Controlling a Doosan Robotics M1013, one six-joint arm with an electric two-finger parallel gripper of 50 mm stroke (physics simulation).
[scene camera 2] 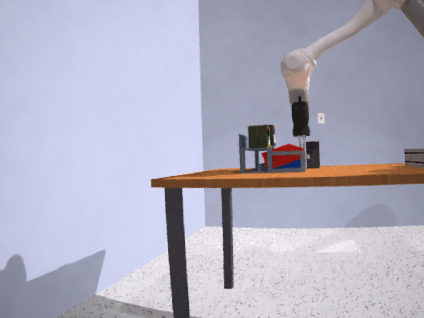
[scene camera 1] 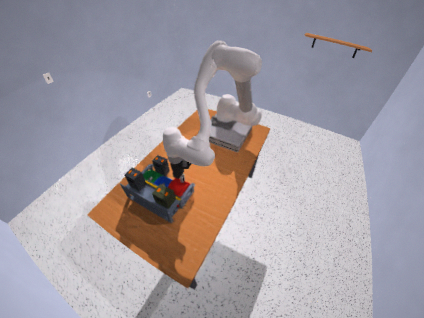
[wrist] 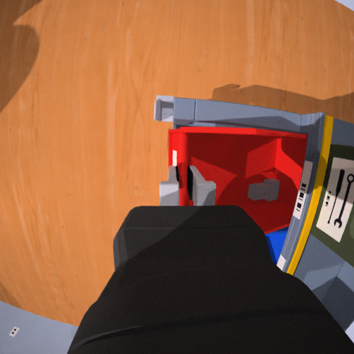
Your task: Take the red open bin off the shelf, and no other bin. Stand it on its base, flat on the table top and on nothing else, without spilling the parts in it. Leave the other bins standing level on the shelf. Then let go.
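Seen in the pictures: gripper, fingertip midpoint: [scene camera 1: 182, 181]; arm's base, origin of the base link: [scene camera 1: 224, 122].
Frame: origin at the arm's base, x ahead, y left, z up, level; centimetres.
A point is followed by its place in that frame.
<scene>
The red open bin [scene camera 1: 179, 187] {x 78.7, y 3.4, z -2.5 cm} [scene camera 2: 289, 149] {x 80.5, y 9.4, z 1.9 cm} [wrist: 215, 155] is at the end of the grey shelf [scene camera 1: 145, 197] {x 98.2, y -8.3, z 2.8 cm} [scene camera 2: 242, 155] {x 99.8, y 12.1, z 0.1 cm} [wrist: 240, 111]. Scene camera 2 shows it tilted, its gripped front end raised and its rear lower, still within the shelf's side frame. My gripper [scene camera 1: 182, 179] {x 75.3, y 4.5, z 1.1 cm} [scene camera 2: 302, 142] [wrist: 181, 176] is shut on the bin's front wall, one finger inside and one outside. Grey parts [wrist: 263, 190] lie inside towards the rear. The gripper body hides some of the bin in the wrist view. The blue bin [scene camera 1: 163, 182] {x 78.8, y -11.1, z -6.5 cm} [scene camera 2: 292, 164] {x 80.1, y -2.0, z -4.6 cm} [wrist: 276, 242] is beside it, then the green bin [scene camera 1: 152, 175] {x 77.9, y -22.2, z -6.2 cm}.
An olive case [scene camera 1: 164, 196] {x 95.5, y 7.0, z 12.5 cm} [scene camera 2: 257, 136] {x 93.7, y 9.2, z 7.8 cm} and a dark case [scene camera 1: 134, 178] {x 95.7, y -15.2, z 14.8 cm} stand on the shelf's upper level. Another dark case [scene camera 1: 160, 165] {x 73.7, y -15.1, z 4.7 cm} [scene camera 2: 313, 154] {x 70.2, y -13.7, z -0.5 cm} stands by the shelf's far end. The shelf stands on the wooden table [scene camera 1: 215, 200] {x 73.5, y 28.1, z -7.2 cm} [scene camera 2: 350, 177] {x 59.8, y 39.7, z -7.6 cm} [wrist: 90, 100].
</scene>
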